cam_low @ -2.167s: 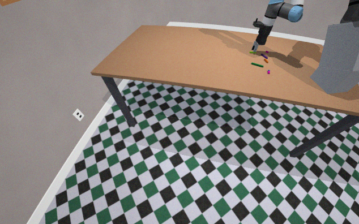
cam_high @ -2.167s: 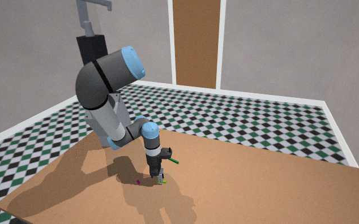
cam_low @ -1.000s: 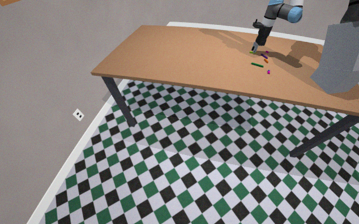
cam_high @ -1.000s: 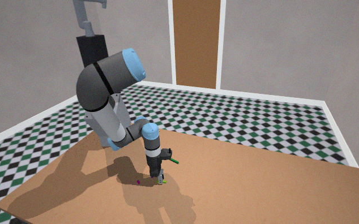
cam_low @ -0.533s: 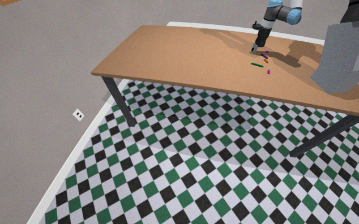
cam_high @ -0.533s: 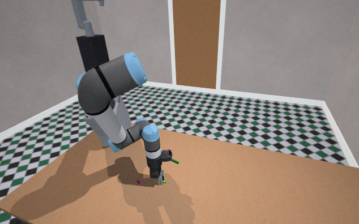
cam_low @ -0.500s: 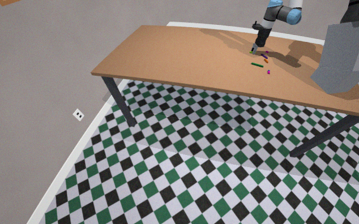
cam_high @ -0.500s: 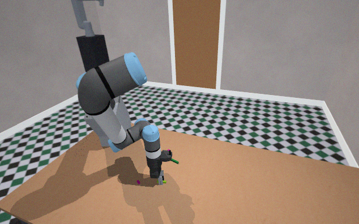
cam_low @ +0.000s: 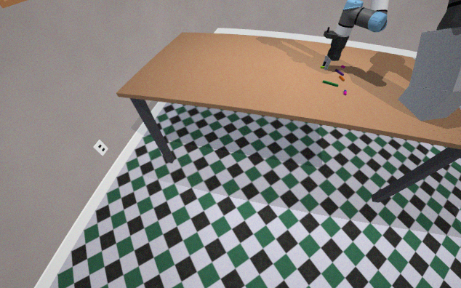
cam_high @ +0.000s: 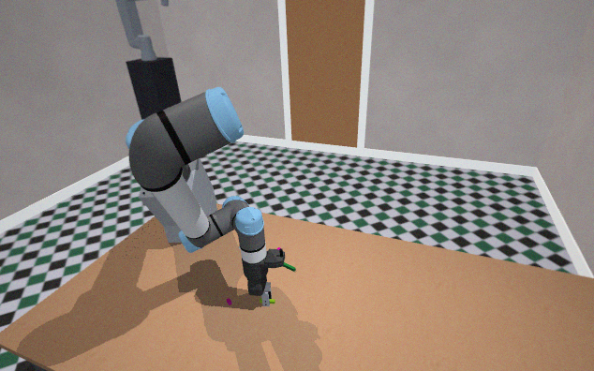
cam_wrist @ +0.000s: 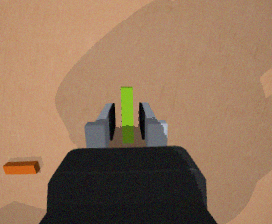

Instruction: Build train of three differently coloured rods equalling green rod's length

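Now: hand 1 cm above the lime rod. From my hand the other things lie so: purple rod 8 cm behind, 3 cm to the left, 1 cm below; green rod 17 cm to the left, 1 cm below, 1 cm behind; orange rod 10 cm to the left, 8 cm behind, 1 cm below.
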